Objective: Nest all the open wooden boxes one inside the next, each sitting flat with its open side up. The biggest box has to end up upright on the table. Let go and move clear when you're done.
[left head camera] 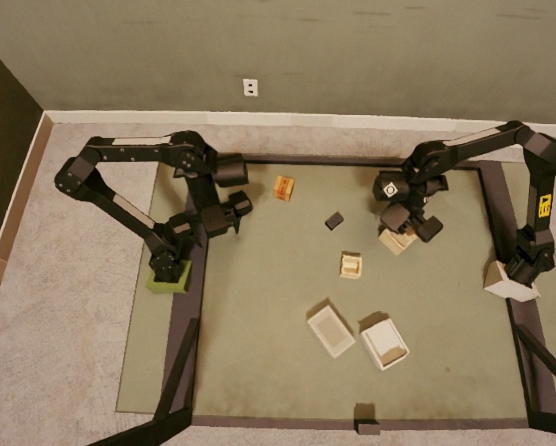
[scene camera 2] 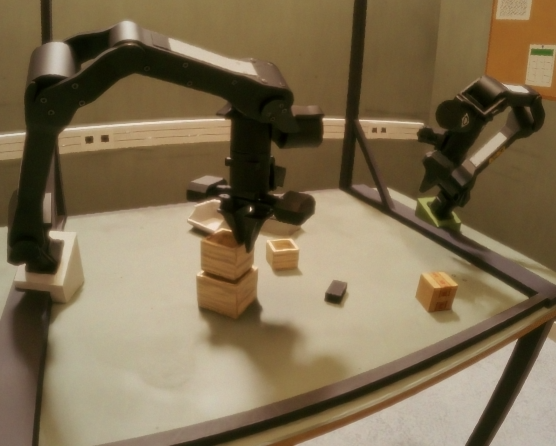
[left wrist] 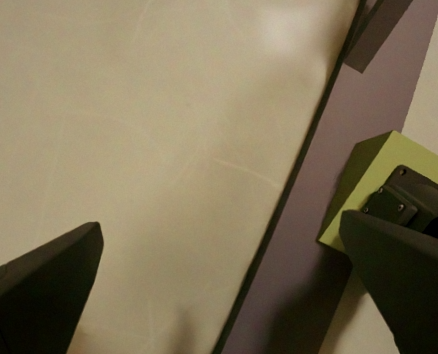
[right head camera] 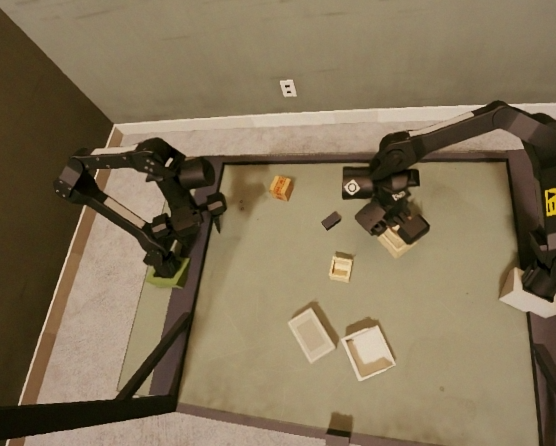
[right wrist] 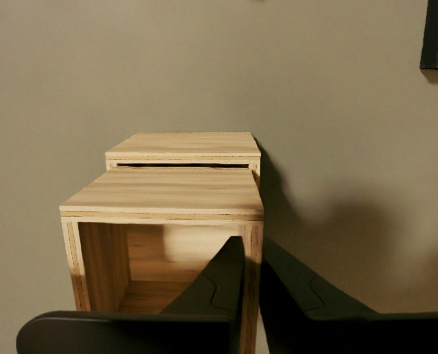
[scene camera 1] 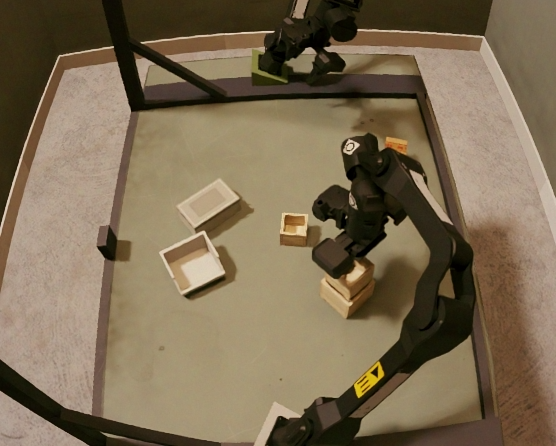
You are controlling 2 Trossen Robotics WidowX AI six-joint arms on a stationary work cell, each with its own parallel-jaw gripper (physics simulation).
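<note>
A small wooden box (left head camera: 351, 275) (right head camera: 340, 275) (scene camera 1: 293, 239) (scene camera 2: 285, 258) stands open side up on the table. A larger wooden box (scene camera 1: 346, 304) (scene camera 2: 227, 295) (right wrist: 187, 144) stands on the table under a middle-sized wooden box (scene camera 1: 347, 288) (scene camera 2: 226, 261) (right wrist: 175, 192). The middle-sized box is open side up, about level, at or just above the larger box's rim, with a dark gap between them. My right gripper (scene camera 2: 249, 242) (right wrist: 247, 247) is shut on one side wall of the middle-sized box. My left gripper (left wrist: 223, 227) is open and empty above the table's left edge.
A white open box (left head camera: 382, 340) (scene camera 1: 200, 272) and a pale flat-topped box (left head camera: 330, 331) (scene camera 1: 209, 201) lie beyond the small box. A dark block (left head camera: 334, 221) (scene camera 2: 336, 291) and an orange-marked cube (left head camera: 283, 188) (scene camera 2: 437, 291) lie on the table's near side in scene camera 2.
</note>
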